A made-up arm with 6 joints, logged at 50 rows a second.
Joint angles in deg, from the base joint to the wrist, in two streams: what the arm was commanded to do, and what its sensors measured. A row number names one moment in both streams.
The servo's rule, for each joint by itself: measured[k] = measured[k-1] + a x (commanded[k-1-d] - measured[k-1]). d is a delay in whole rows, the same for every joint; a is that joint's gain. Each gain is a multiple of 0.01, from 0.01 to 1. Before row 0 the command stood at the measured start. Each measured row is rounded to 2 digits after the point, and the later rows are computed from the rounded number. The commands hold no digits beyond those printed.
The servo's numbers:
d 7
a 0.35 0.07 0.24 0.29 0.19 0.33
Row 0, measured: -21.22, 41.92, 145.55, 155.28, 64.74, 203.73
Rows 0 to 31, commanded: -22.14, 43.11, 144.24, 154.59, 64.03, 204.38; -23.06, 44.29, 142.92, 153.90, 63.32, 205.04; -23.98, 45.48, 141.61, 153.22, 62.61, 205.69; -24.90, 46.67, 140.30, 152.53, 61.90, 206.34; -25.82, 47.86, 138.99, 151.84, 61.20, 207.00; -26.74, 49.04, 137.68, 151.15, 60.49, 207.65; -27.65, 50.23, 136.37, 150.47, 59.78, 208.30; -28.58, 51.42, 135.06, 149.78, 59.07, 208.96; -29.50, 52.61, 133.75, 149.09, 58.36, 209.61; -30.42, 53.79, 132.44, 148.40, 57.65, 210.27; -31.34, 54.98, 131.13, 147.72, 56.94, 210.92; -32.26, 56.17, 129.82, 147.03, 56.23, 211.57; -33.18, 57.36, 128.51, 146.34, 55.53, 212.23; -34.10, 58.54, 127.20, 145.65, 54.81, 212.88; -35.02, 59.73, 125.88, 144.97, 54.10, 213.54; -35.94, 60.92, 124.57, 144.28, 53.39, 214.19; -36.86, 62.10, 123.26, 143.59, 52.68, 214.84; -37.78, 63.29, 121.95, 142.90, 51.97, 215.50; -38.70, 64.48, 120.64, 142.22, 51.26, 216.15; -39.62, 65.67, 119.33, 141.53, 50.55, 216.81; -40.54, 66.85, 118.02, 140.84, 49.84, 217.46; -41.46, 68.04, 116.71, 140.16, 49.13, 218.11; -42.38, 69.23, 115.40, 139.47, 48.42, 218.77; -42.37, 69.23, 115.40, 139.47, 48.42, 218.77; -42.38, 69.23, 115.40, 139.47, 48.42, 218.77; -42.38, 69.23, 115.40, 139.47, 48.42, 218.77; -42.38, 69.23, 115.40, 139.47, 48.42, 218.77; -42.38, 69.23, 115.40, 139.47, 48.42, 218.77; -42.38, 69.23, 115.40, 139.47, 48.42, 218.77; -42.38, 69.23, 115.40, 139.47, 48.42, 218.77; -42.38, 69.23, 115.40, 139.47, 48.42, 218.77; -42.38, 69.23, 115.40, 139.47, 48.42, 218.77
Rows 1 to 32, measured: -21.22, 41.92, 145.55, 155.28, 64.74, 203.73; -21.22, 41.92, 145.55, 155.28, 64.74, 203.73; -21.22, 41.92, 145.55, 155.28, 64.74, 203.73; -21.22, 41.92, 145.55, 155.28, 64.74, 203.73; -21.22, 41.92, 145.55, 155.28, 64.74, 203.73; -21.22, 41.92, 145.55, 155.28, 64.74, 203.73; -21.22, 41.92, 145.55, 155.28, 64.74, 203.73; -21.54, 42.00, 145.24, 155.08, 64.61, 203.94; -22.07, 42.16, 144.68, 154.74, 64.36, 204.30; -22.74, 42.39, 143.94, 154.30, 64.03, 204.76; -23.50, 42.69, 143.07, 153.79, 63.63, 205.28; -24.31, 43.05, 142.09, 153.22, 63.17, 205.85; -25.16, 43.47, 141.03, 152.62, 62.66, 206.44; -26.03, 43.94, 139.91, 152.00, 62.11, 207.05; -26.92, 44.46, 138.75, 151.36, 61.53, 207.68; -27.82, 45.03, 137.55, 150.70, 60.93, 208.32; -28.73, 45.64, 136.32, 150.03, 60.31, 208.96; -29.64, 46.29, 135.07, 149.36, 59.67, 209.61; -30.56, 46.98, 133.81, 148.68, 59.02, 210.26; -31.48, 47.71, 132.54, 148.00, 58.36, 210.91; -32.40, 48.47, 131.26, 147.32, 57.69, 211.56; -33.32, 49.26, 129.97, 146.64, 57.01, 212.21; -34.24, 50.08, 128.67, 145.96, 56.32, 212.86; -35.16, 50.92, 127.37, 145.27, 55.63, 213.51; -36.08, 51.79, 126.07, 144.58, 54.93, 214.17; -37.00, 52.68, 124.77, 143.90, 54.23, 214.82; -37.92, 53.59, 123.46, 143.21, 53.53, 215.48; -38.84, 54.52, 122.15, 142.52, 52.83, 216.13; -39.76, 55.47, 120.84, 141.84, 52.13, 216.78; -40.68, 56.43, 119.53, 141.15, 51.43, 217.44; -41.27, 57.33, 118.54, 140.66, 50.86, 217.88; -41.66, 58.16, 117.79, 140.31, 50.40, 218.17
